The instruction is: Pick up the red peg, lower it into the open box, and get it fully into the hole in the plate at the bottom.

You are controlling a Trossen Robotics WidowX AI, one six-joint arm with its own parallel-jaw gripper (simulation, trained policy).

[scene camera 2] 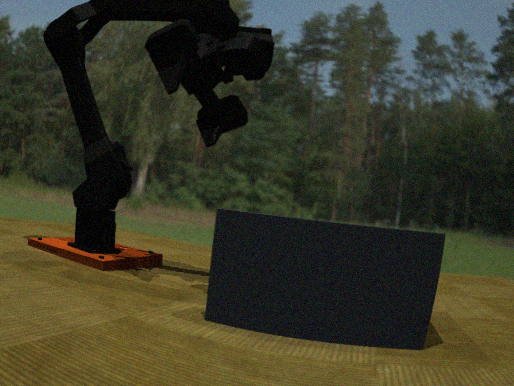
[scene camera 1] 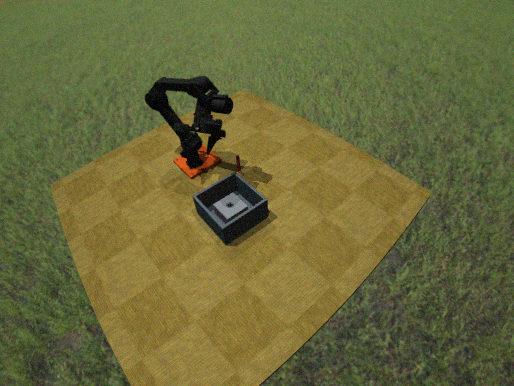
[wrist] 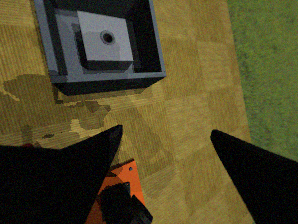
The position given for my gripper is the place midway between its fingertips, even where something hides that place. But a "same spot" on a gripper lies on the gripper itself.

Scene:
my gripper: scene camera 2; scene camera 1; wrist 166, 131
same spot on my gripper: (scene camera 2: 170, 58) = (scene camera 1: 182, 135)

